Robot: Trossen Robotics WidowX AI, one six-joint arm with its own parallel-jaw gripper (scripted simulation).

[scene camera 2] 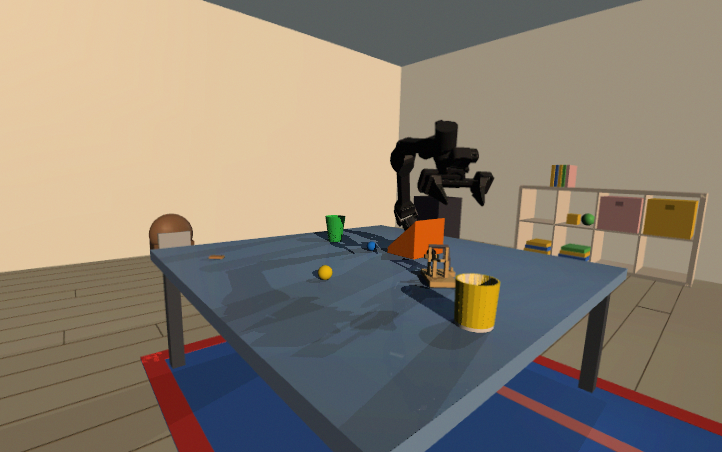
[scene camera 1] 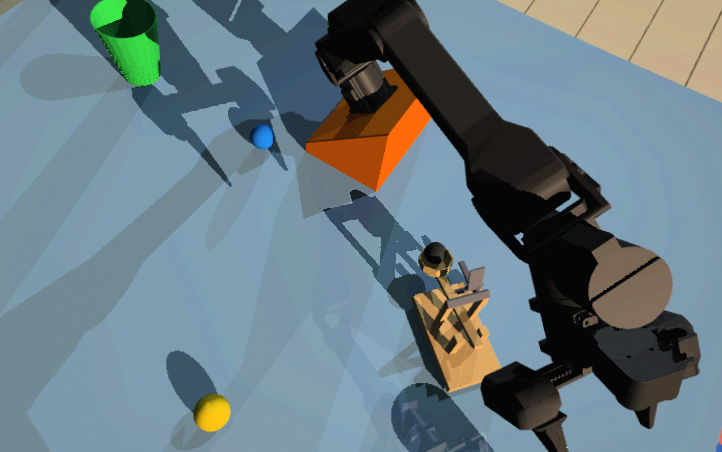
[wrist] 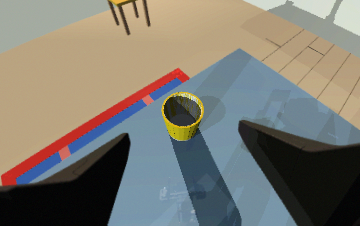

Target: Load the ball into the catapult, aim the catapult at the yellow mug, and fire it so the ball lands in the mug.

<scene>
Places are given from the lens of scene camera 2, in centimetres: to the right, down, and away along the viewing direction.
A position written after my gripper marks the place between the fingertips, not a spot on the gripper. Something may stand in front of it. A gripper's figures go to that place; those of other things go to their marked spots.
my gripper [scene camera 2: 465,204]: 25, -5, 79
yellow mug [scene camera 2: 476,296]: 23, 14, 67
wooden catapult [scene camera 2: 443,278]: 24, 16, 99
The marked spots on the wooden catapult and the yellow mug are 32 cm apart.
</scene>
